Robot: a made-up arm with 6 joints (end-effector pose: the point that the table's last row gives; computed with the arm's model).
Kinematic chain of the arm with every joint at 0, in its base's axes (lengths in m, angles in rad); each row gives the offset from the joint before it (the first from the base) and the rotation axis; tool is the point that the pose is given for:
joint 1: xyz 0 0 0.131 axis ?
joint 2: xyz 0 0 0 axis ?
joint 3: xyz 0 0 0.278 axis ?
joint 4: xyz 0 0 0 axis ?
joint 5: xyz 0.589 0 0 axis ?
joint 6: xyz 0 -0.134 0 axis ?
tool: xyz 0 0 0
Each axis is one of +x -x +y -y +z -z.
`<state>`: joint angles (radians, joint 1 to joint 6).
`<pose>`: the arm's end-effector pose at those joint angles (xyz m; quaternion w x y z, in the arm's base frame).
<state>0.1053 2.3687 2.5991 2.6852 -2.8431 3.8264</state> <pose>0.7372 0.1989 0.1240 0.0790 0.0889 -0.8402 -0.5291</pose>
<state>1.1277 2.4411 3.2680 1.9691 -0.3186 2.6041</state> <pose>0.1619 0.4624 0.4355 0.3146 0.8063 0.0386 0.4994</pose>
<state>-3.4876 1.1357 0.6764 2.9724 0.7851 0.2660</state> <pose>-0.7880 0.1437 0.0073 0.5695 0.0508 0.8170 -0.0744</pose>
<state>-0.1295 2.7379 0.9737 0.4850 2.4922 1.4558</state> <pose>0.0415 -0.1250 -0.7147 0.7551 -0.5331 -0.3599 -0.1269</pose>
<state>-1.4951 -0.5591 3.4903 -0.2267 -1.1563 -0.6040</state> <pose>-0.1706 0.5223 -0.0790 0.3444 -0.6693 -0.6395 0.1561</pose>
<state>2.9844 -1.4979 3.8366 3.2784 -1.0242 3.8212</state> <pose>-0.0713 -0.1231 -0.3381 0.0317 0.0255 -0.3710 0.9277</pose>
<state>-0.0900 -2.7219 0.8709 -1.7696 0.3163 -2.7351</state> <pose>-0.6954 0.0893 -0.2615 0.0361 -0.2139 0.6479 0.7302</pose>
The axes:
joint 1: +z
joint 2: +y
joint 3: -y
joint 4: -x
joint 5: -y
joint 6: -x

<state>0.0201 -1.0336 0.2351 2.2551 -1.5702 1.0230</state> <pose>-0.1644 0.0814 0.8665 0.3106 -0.3313 0.4900 -0.7441</pose>
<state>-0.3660 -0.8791 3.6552 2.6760 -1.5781 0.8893</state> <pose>-0.1992 0.2046 -0.2820 0.3974 0.8203 -0.3264 -0.2502</pose>
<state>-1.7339 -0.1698 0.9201 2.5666 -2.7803 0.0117</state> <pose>0.0848 -0.1770 0.9609 0.5591 -0.3861 0.1190 0.7240</pose>
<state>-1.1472 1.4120 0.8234 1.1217 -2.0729 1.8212</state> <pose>0.2887 -0.7818 -0.0517 0.0765 0.0923 0.8790 0.4616</pose>
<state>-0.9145 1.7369 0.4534 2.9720 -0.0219 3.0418</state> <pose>0.3870 -0.2860 -0.4734 0.6825 0.3543 0.4770 -0.4257</pose>
